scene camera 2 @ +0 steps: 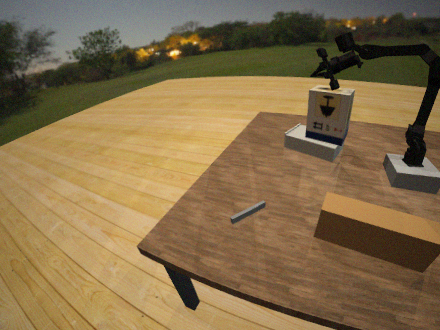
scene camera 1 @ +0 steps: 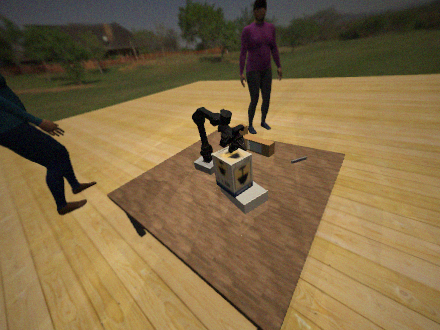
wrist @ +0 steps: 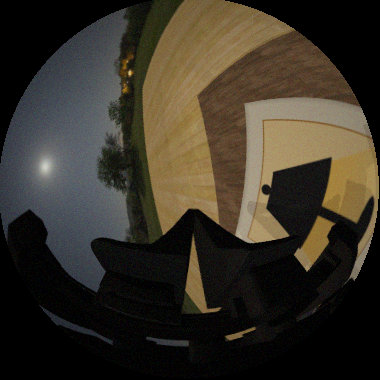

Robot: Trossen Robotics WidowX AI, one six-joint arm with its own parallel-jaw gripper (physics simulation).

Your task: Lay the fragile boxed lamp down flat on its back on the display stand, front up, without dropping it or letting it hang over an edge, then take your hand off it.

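Frame: origin at the arm's base, x back, y left, z down, level; centimetres.
Where they show: gripper, fingertip midpoint: (scene camera 2: 310,76) (scene camera 1: 246,150) (wrist: 192,213); arm's base at its link origin: (scene camera 2: 412,163) (scene camera 1: 207,160).
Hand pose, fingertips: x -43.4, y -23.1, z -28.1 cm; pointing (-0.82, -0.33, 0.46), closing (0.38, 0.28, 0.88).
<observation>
Each offset is from my fingertips to the centre of the thing. "spot": to the spot under its first point. Level surfaces: height alone.
The boxed lamp (scene camera 1: 233,173) (scene camera 2: 329,112) is a white and yellow carton with a black lamp print. It stands upright on one end of the low white display stand (scene camera 1: 253,198) (scene camera 2: 304,144). My gripper (scene camera 1: 234,150) (scene camera 2: 334,86) (wrist: 192,213) is shut with nothing between the fingers. Its tip is at the box's top face, near the edge on the arm's side; I cannot tell whether it touches. In the wrist view the box's top face {spot: dx +8.3, dy -3.3, dz +5.1 cm} (wrist: 301,141) fills the right side, beside the fingers.
The stand sits on a brown wooden table {dz +34.7 cm} (scene camera 1: 186,229) (scene camera 2: 268,255). A brown cardboard box {dx +15.1, dy +60.1, dz +29.2 cm} (scene camera 1: 260,145) (scene camera 2: 354,219) and a small grey bar {dx -20.7, dy +52.9, dz +33.6 cm} (scene camera 1: 298,160) (scene camera 2: 247,211) lie on it. A person in purple (scene camera 1: 259,65) stands behind the table; another person's legs (scene camera 1: 65,183) show at left.
</observation>
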